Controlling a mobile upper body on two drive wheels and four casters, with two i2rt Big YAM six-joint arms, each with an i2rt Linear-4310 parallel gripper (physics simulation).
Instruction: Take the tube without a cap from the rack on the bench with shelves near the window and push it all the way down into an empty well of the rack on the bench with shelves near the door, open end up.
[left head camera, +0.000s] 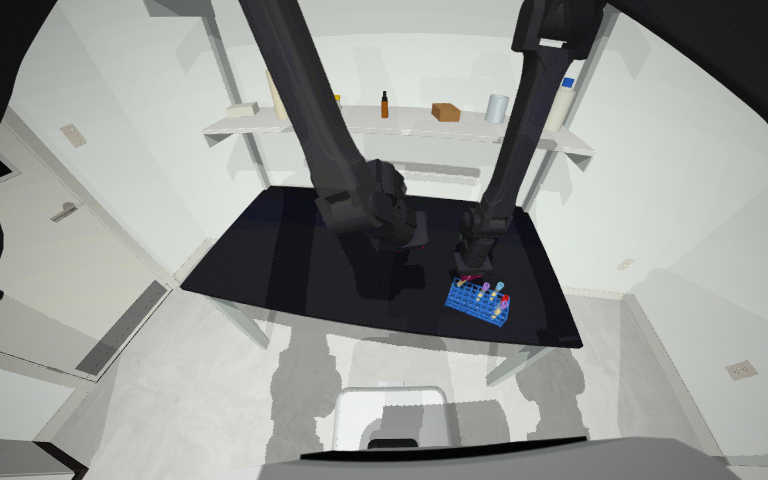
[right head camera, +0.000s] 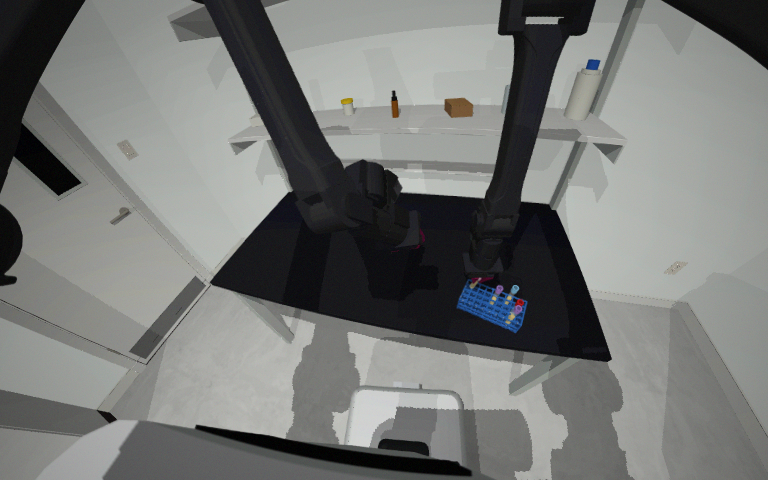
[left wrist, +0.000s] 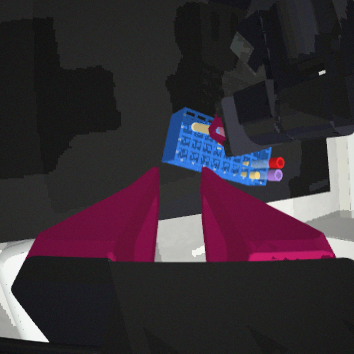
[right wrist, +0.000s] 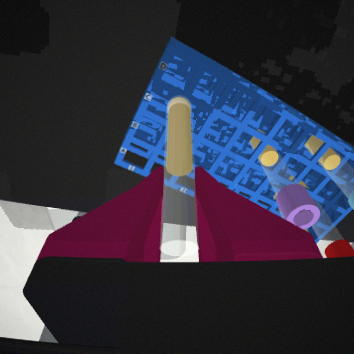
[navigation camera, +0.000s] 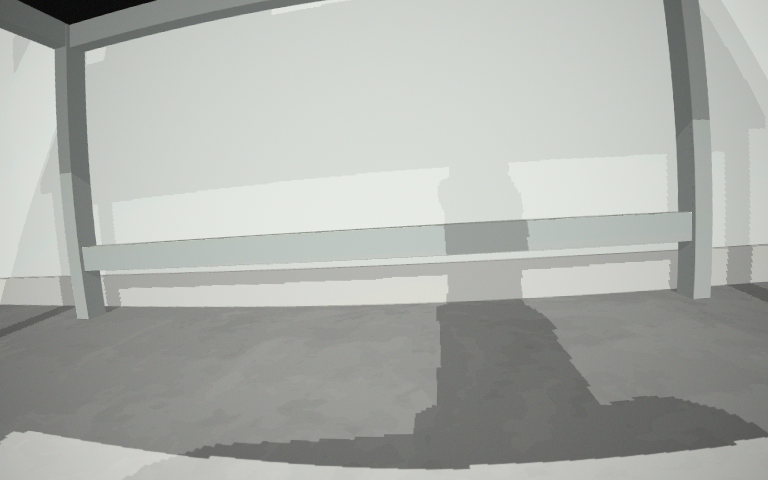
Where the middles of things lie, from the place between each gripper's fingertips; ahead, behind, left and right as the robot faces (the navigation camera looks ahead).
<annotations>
Right now the clear uncapped tube (right wrist: 178, 229) is 1 cm below my right hand.
I see the clear uncapped tube 40 mm ahead of my left hand, 170 mm to the right of it and 230 mm below it.
</annotations>
